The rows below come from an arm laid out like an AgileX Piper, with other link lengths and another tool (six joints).
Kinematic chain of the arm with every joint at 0, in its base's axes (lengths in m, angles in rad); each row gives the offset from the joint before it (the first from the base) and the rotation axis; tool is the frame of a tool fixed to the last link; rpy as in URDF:
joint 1: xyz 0 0 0.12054 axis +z
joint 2: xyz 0 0 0 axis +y
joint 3: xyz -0.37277 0 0.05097 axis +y
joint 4: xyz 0.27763 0 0.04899 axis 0.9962 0 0.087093
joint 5: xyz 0 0 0 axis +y
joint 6: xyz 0.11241 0 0.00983 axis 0.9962 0 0.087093
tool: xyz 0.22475 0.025 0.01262 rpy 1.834 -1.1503 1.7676
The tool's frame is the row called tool.
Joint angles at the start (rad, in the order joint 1, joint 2, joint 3, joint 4, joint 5, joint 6): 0.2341 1.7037 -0.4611 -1.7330 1.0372 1.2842
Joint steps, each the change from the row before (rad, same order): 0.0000 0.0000 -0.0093 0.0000 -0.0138 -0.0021; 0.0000 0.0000 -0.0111 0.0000 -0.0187 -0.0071; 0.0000 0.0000 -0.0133 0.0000 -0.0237 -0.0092; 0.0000 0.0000 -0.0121 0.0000 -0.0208 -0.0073
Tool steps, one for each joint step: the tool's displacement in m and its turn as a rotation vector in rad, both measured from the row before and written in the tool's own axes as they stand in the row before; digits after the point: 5 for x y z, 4 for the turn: 0.00575 -0.00012 0.00007 0.0064 0.0129 -0.0002; 0.00727 -0.00065 0.00026 0.0091 0.0146 -0.0051; 0.00903 -0.00099 0.00036 0.0116 0.0181 -0.0074; 0.00813 -0.00061 0.00020 0.0097 0.0167 -0.0058
